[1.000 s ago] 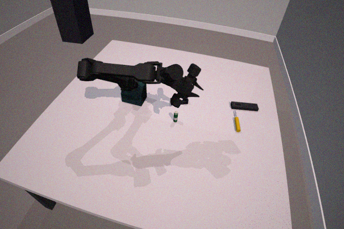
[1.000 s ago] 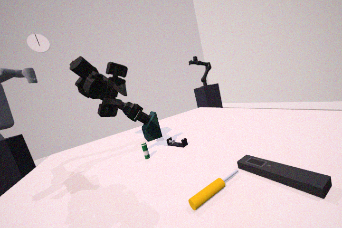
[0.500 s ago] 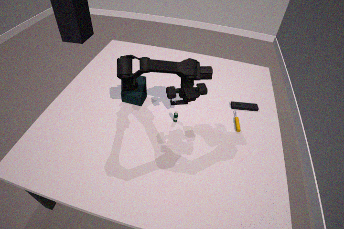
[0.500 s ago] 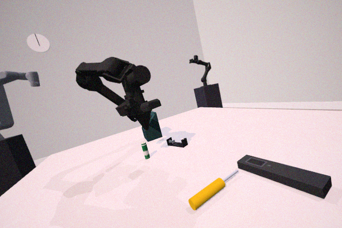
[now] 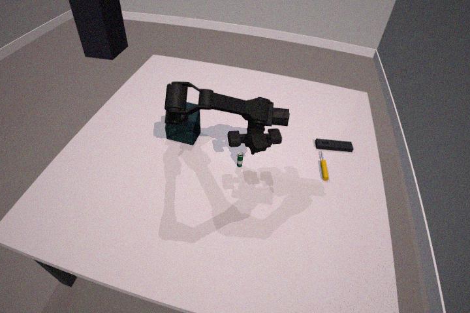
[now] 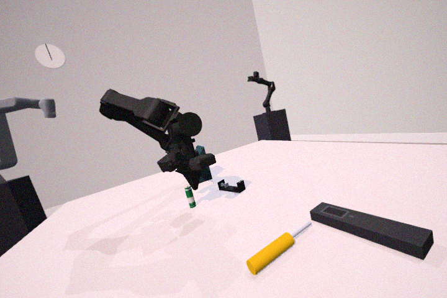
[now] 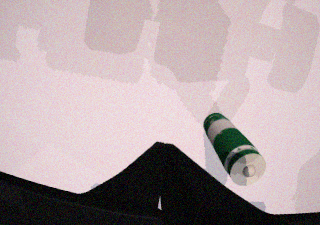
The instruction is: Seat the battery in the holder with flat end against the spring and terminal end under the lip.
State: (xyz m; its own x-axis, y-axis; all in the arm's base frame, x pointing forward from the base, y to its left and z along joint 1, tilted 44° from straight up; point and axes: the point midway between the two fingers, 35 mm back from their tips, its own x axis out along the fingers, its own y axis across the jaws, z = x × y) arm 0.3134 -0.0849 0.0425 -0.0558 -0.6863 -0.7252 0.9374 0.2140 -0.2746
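The battery is 40 mm behind my gripper tip, 30 mm below it and 10 mm to the right of it. Round my gripper tip: yellow-handled screwdriver: 280 mm ahead, 80 mm to the left, 50 mm below; then long black bar: 330 mm ahead, 200 mm to the left, 50 mm below.
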